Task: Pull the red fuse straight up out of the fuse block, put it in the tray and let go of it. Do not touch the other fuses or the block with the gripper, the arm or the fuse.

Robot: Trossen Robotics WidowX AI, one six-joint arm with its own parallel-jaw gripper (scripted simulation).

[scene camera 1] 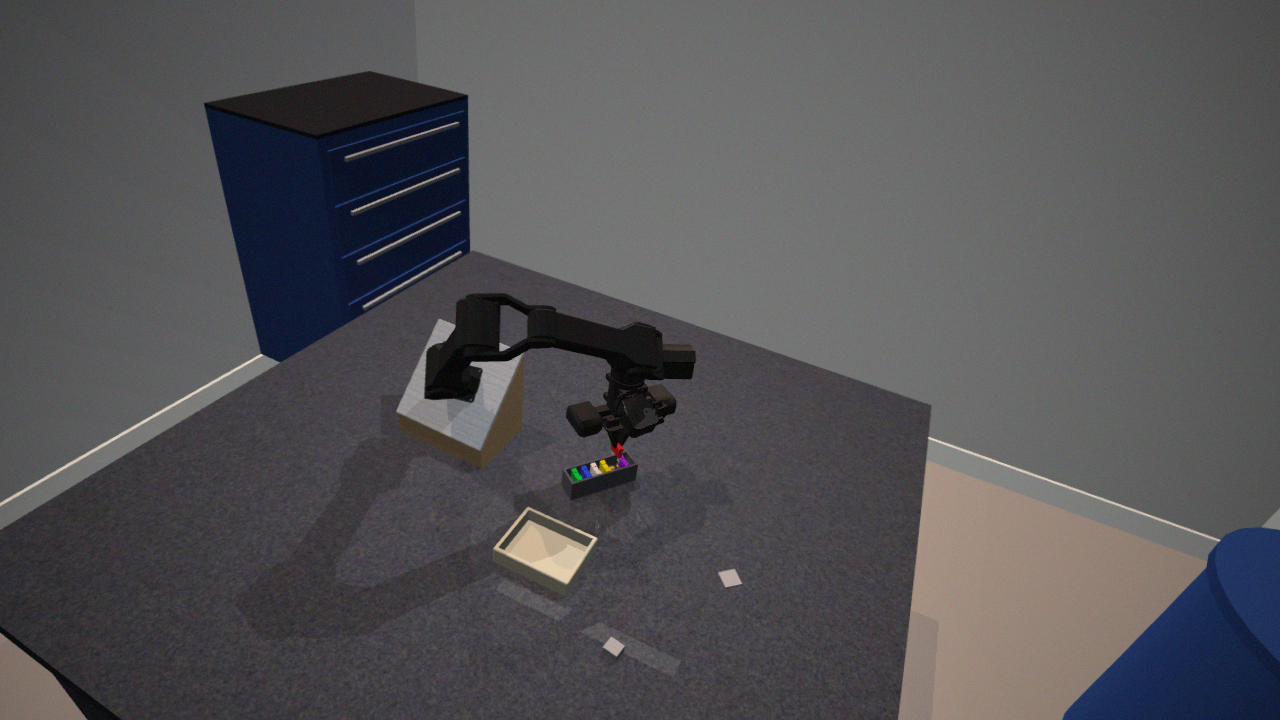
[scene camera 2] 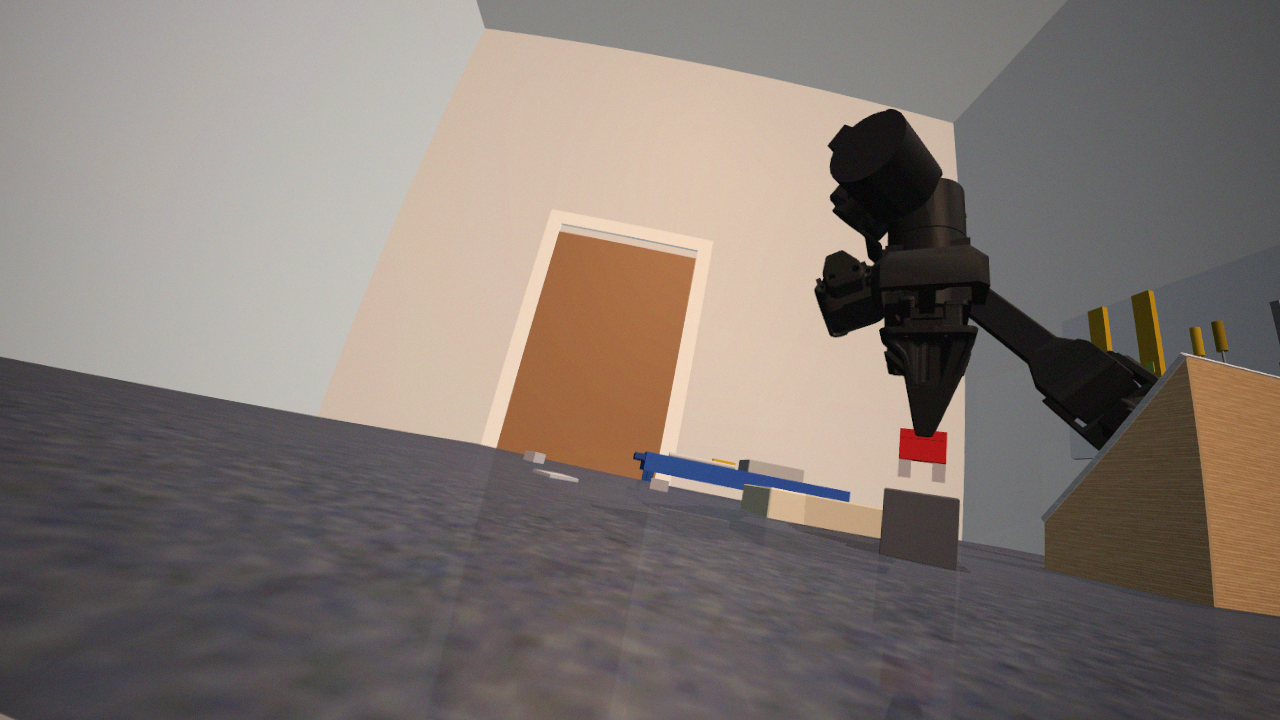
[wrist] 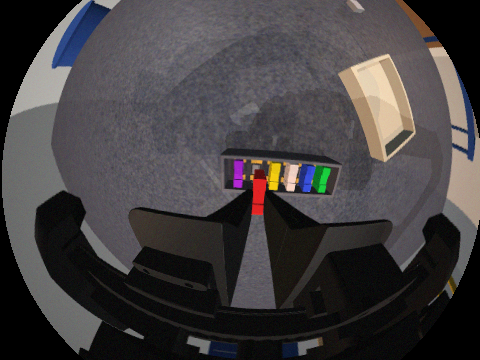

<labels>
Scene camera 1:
my gripper: 617, 445
beige tray: 554, 554
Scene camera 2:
my gripper: 923, 438
red fuse: 932, 449, held by my gripper
beige tray: 784, 505
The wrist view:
my gripper: 258, 195
beige tray: 375, 87
</labels>
